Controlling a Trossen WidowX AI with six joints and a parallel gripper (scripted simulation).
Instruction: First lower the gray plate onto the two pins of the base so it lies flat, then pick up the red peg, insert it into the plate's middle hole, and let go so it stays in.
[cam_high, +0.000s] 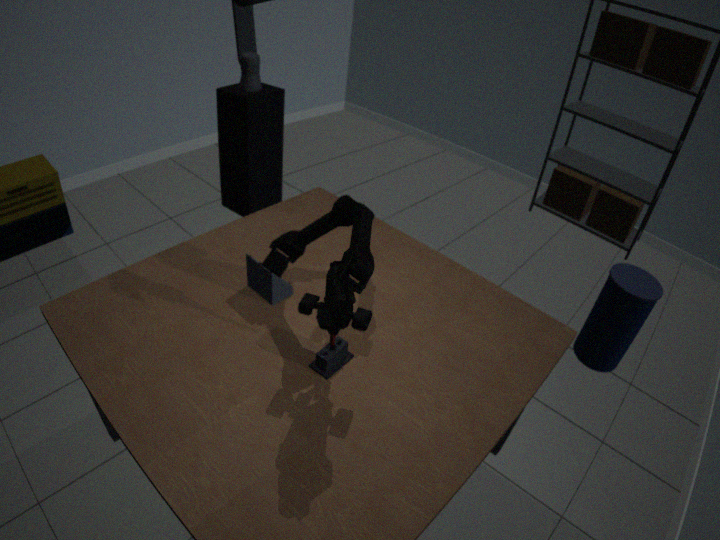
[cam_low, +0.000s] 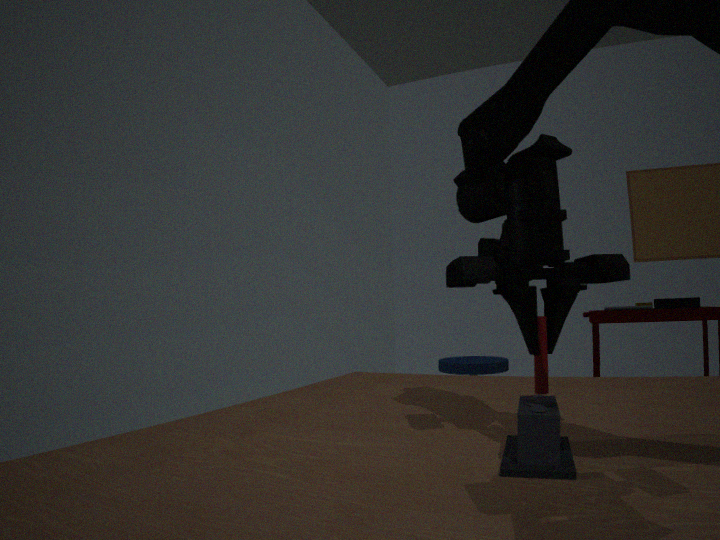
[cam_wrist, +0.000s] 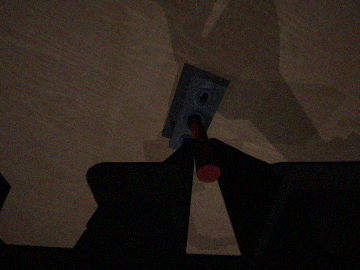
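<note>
The red peg lies right at my gripper tip. The rest, counted from my gripper tip: dark base: 100 mm below; gray plate: 60 mm below.
</note>
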